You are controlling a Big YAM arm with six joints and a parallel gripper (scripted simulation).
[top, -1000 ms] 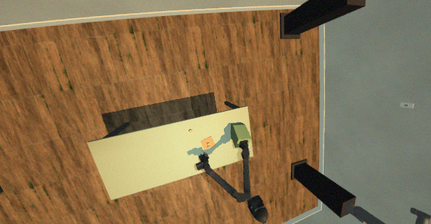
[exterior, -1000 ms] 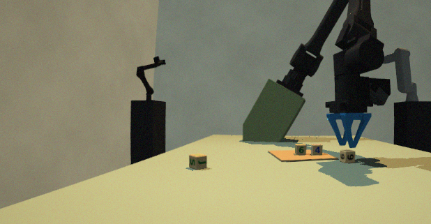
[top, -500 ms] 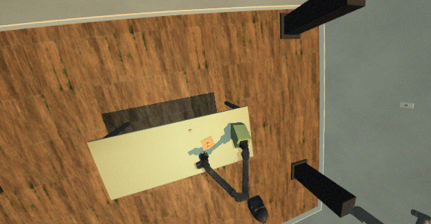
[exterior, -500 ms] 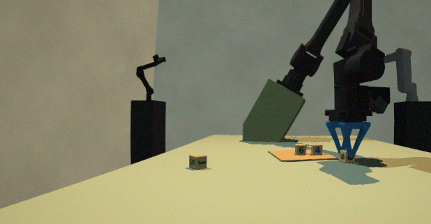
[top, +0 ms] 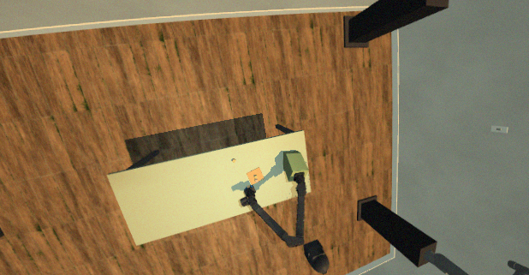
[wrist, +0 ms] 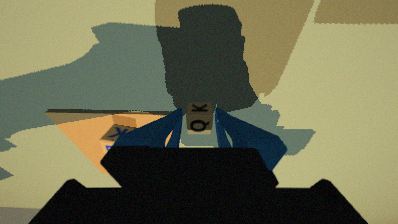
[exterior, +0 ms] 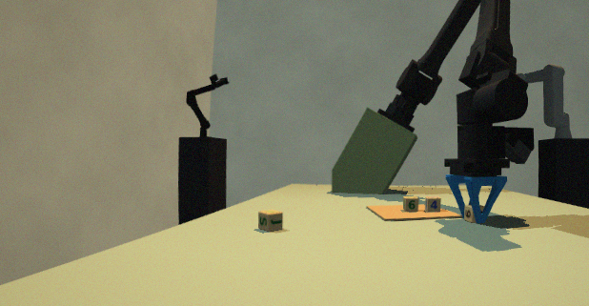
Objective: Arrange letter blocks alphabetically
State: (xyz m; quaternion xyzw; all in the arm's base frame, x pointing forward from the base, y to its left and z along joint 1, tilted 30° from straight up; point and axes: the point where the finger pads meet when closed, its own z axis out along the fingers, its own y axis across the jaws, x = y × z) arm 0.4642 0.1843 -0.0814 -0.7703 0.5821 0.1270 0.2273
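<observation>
Right now the orange mat is 10 cm to the right of my hand, 8 cm behind it and 1 cm below it. The rest, counted from my hand: block 8 cm behind, 6 cm to the right, 1 cm above.
</observation>
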